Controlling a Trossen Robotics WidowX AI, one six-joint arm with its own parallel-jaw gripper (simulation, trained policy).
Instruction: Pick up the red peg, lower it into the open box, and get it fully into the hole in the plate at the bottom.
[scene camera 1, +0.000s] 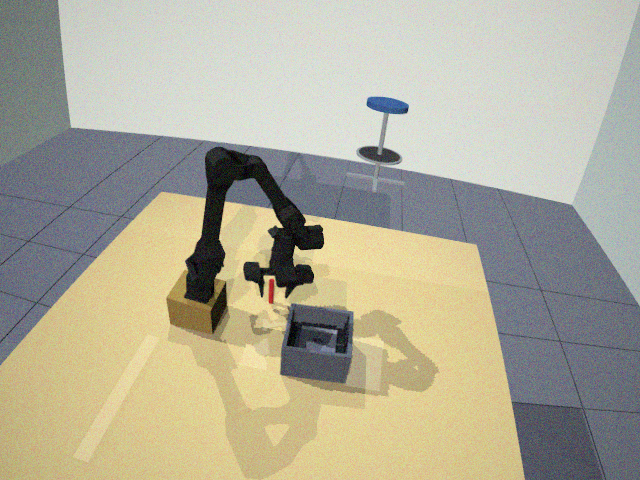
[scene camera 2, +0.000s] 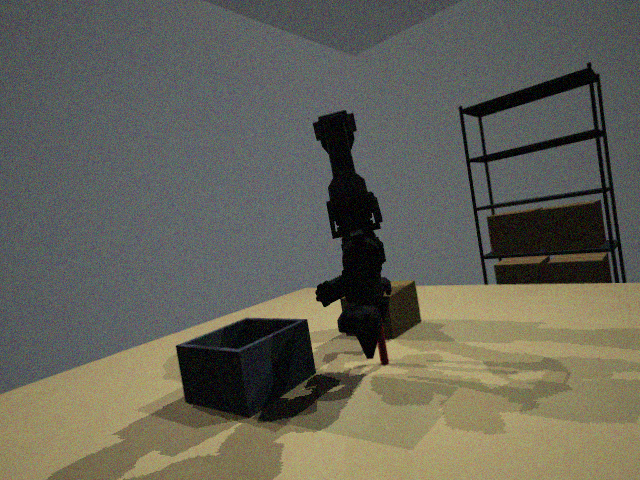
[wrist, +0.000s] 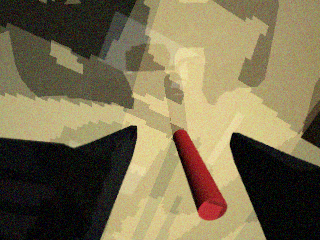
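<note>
Shown in the pictures are a plate, a grey box and a red peg, as well as the gripper. Both scene camera 1 and the wrist view show the gripper.
</note>
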